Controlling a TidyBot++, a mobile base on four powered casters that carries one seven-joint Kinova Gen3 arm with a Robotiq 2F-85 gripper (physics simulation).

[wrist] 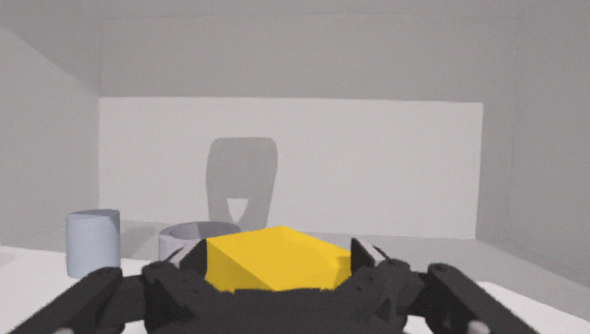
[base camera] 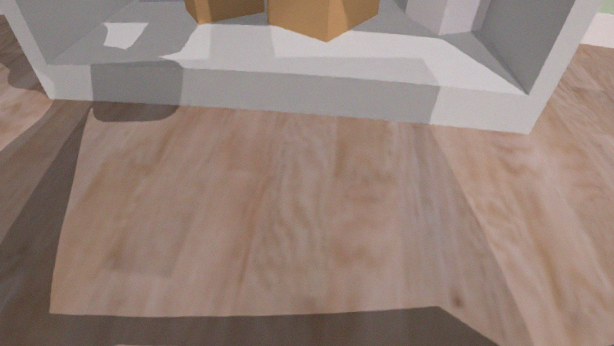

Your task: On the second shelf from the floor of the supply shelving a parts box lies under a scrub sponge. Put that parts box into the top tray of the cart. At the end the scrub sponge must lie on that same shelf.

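Places are measured from the arm's base along level axes (x right, y back, z down), in metres.
Pixels of known places: gripper, between the fingertips: [wrist: 279,254].
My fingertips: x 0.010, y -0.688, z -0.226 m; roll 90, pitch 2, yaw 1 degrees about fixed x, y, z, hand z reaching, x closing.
Observation:
Behind a point stands the place of what it marks.
In the wrist view the yellow scrub sponge [wrist: 275,257] @(x 0.008, y -0.693, z -0.222 m) sits between my two fingers, with one corner turned toward the back wall. My gripper [wrist: 279,254] @(x 0.010, y -0.688, z -0.226 m) is open wide, one fingertip on each side of the sponge. I cannot tell if the fingers touch it. The parts box under the sponge is hidden behind my gripper body. The gripper is inside the shelf bay, and its shadow falls on the white back wall [wrist: 376,163] @(x 0.199, y -1.019, z -0.276 m). The base camera shows neither the gripper nor the sponge.
A pale blue cylinder [wrist: 92,241] @(x -0.201, y -0.834, z -0.180 m) and a low grey ring-shaped bowl [wrist: 195,231] @(x -0.105, y -0.905, z -0.174 m) stand on the shelf to the left of the sponge. In the base view the white shelving base [base camera: 481,114] @(x 0.322, y -0.541, z 0.366 m) stands ahead on the wood floor, holding two orange boxes [base camera: 224,9] @(x -0.134, y -0.829, z 0.299 m) [base camera: 324,16] @(x 0.064, y -0.711, z 0.273 m) and a pale box [base camera: 435,14] @(x 0.298, y -0.775, z 0.286 m).

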